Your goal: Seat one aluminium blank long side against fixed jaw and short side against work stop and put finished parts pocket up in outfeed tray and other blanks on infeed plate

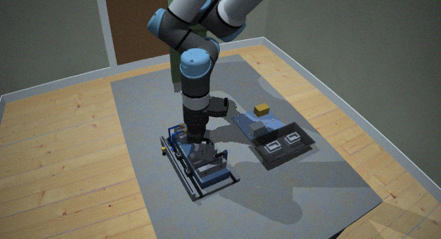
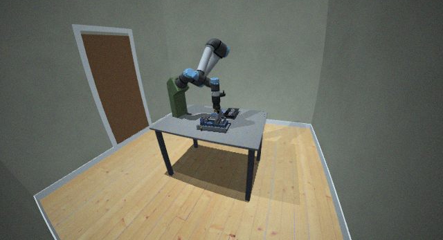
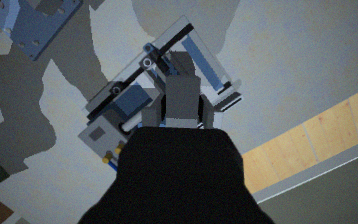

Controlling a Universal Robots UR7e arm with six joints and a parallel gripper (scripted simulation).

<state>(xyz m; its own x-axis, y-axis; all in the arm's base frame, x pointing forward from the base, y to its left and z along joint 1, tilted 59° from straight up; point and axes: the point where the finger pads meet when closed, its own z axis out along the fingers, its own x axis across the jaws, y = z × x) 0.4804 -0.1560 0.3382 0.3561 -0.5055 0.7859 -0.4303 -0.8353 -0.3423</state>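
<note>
The vise is 60 mm behind my hand, 20 mm to the left of it and 120 mm below it. The rest, counted from my hand: brass blank 110 mm behind, 410 mm to the left, 140 mm below.
</note>
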